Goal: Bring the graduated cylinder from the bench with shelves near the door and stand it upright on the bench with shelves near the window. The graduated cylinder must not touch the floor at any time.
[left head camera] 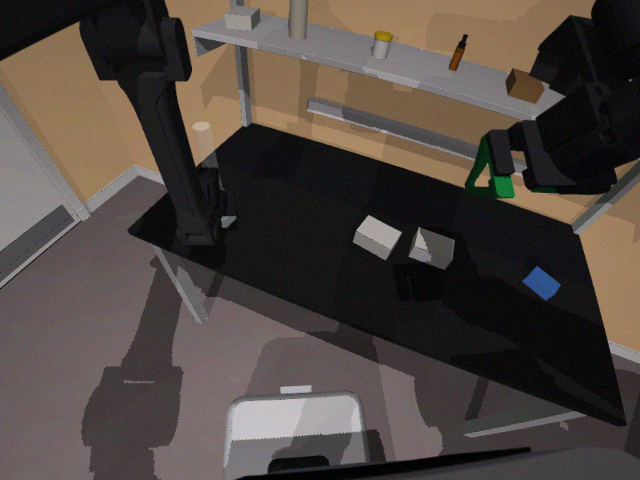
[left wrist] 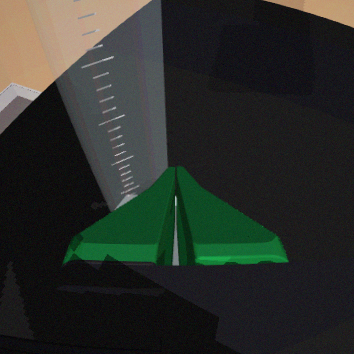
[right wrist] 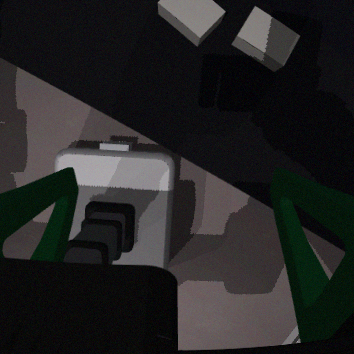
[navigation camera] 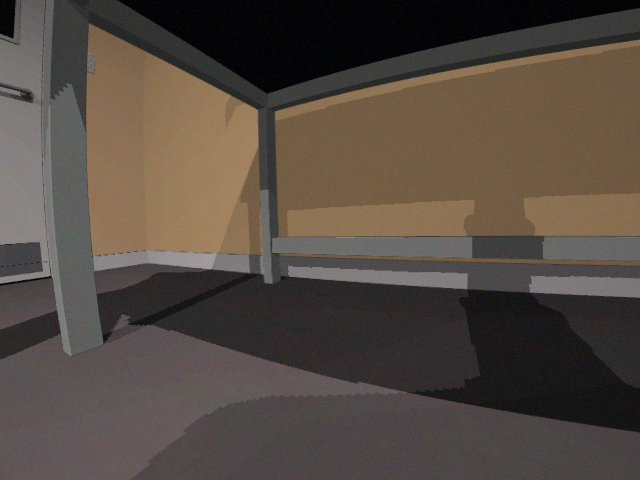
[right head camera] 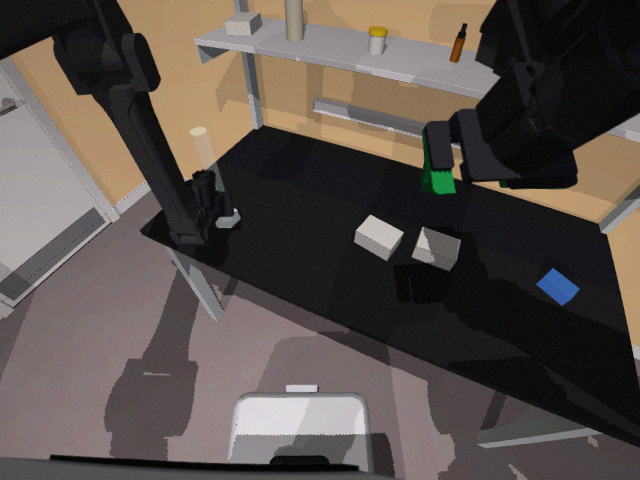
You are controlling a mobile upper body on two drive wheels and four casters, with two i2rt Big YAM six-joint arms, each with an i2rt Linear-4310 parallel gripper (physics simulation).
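Frame: origin at the left arm's base, x left, y back, z up, level; centimetres.
Seen in the pictures: left gripper, between the fingertips: (left head camera: pixel 222 191) (left wrist: pixel 175 177) (right head camera: pixel 223 193); right gripper, between the fingertips: (left head camera: pixel 499 187) (right wrist: pixel 173 178) (right head camera: pixel 462 183).
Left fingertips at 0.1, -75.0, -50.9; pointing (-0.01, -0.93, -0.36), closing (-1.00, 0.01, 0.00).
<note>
Offsets run from my left fingertips to a thing's middle, as dx, dy, dz. "spot": to the spot under its first point. Level surfaces: height alone.
The clear graduated cylinder @(+2.6, -2.3, +2.9) (left head camera: pixel 204 142) (right head camera: pixel 202 144) (left wrist: pixel 120 100) stands upright near the left end of the black bench top @(dz -13.8) (left head camera: pixel 289 222) (right head camera: pixel 294 222) (left wrist: pixel 250 125), on the bench with shelves near the door. Its pale foot @(spot: +0.4, +0.3, -13.2) (left head camera: pixel 227 222) (right head camera: pixel 228 219) shows beside the left wrist. My left gripper (left wrist: pixel 175 177) is low at the cylinder; its green fingers are shut together with nothing between them. In the left wrist view they cover most of the foot, and the tube rises behind them. My right gripper (left head camera: pixel 532 191) (right head camera: pixel 478 186) (right wrist: pixel 173 178) is open and empty, high above the bench.
Two white boxes @(-47.9, +8.3, -10.9) (left head camera: pixel 377 237) @(-65.5, +12.8, -10.9) (left head camera: pixel 432 248) and a blue block @(-100.7, +26.5, -11.8) (left head camera: pixel 541 283) lie on the bench. The shelf @(dz +31.9) (left head camera: pixel 341 60) above carries a white box, a tall beige cylinder, a yellow-lidded jar, an amber bottle and a brown box. A door (right head camera: pixel 46 206) (navigation camera: pixel 20 196) is at the left.
</note>
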